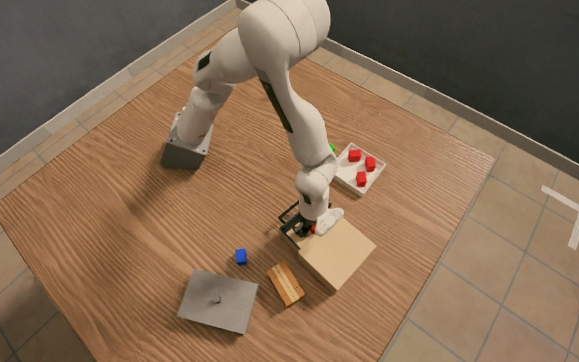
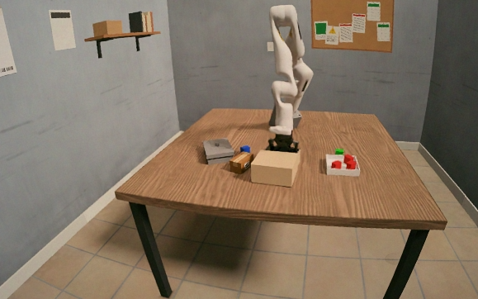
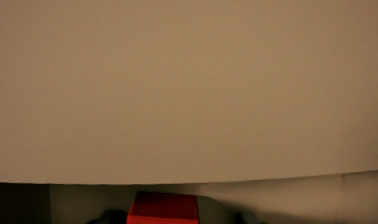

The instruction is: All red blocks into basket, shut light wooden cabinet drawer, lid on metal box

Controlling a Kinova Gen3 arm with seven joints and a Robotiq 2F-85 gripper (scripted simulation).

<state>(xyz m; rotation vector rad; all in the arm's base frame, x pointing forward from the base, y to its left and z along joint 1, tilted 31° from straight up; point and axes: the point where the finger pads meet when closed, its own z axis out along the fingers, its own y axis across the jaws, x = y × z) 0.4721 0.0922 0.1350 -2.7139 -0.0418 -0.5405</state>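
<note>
Right now the light wooden cabinet is 6 cm ahead of my hand. From my hand the other things lie so: white basket: 8 cm behind, 26 cm to the left, 2 cm below; then blue block: 5 cm behind, 22 cm to the right, 2 cm below; then brown cardboard box: 9 cm ahead, 16 cm to the right.
</note>
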